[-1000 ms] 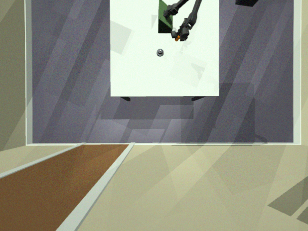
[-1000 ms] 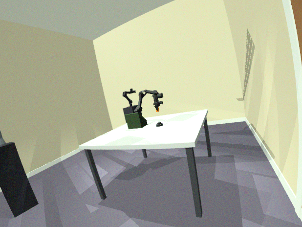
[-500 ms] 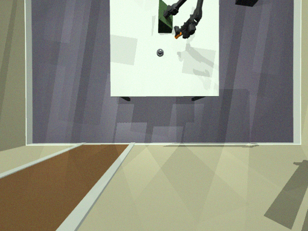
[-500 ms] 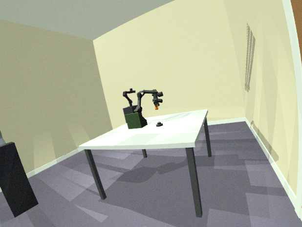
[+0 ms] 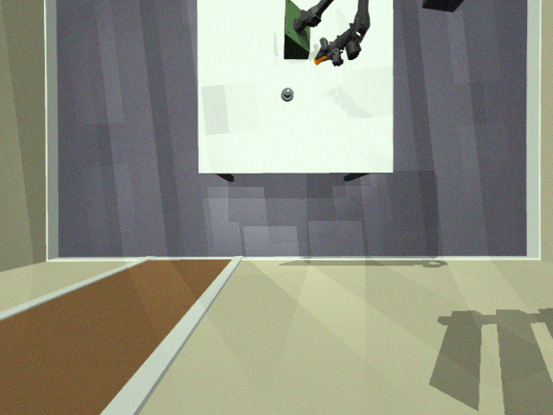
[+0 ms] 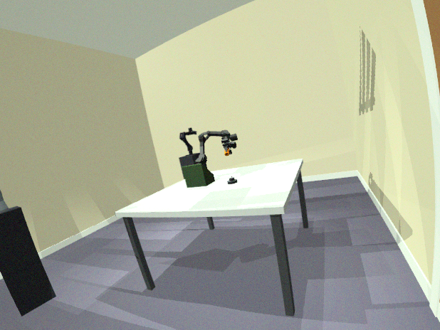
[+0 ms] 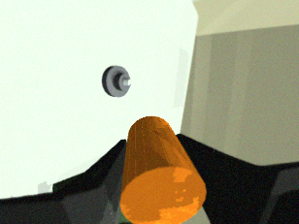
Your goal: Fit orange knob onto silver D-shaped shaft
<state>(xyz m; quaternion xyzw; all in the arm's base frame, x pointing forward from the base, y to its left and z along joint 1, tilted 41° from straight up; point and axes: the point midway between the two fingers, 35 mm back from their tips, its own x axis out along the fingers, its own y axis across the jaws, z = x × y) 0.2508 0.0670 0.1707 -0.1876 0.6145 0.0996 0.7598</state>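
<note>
Right now the pedestal is 9 cm ahead of my gripper tip, 14 cm to the right of it and 20 cm below it. Round my gripper tip: orange knob: 1 cm behind, 2 cm to the left, 2 cm above.
</note>
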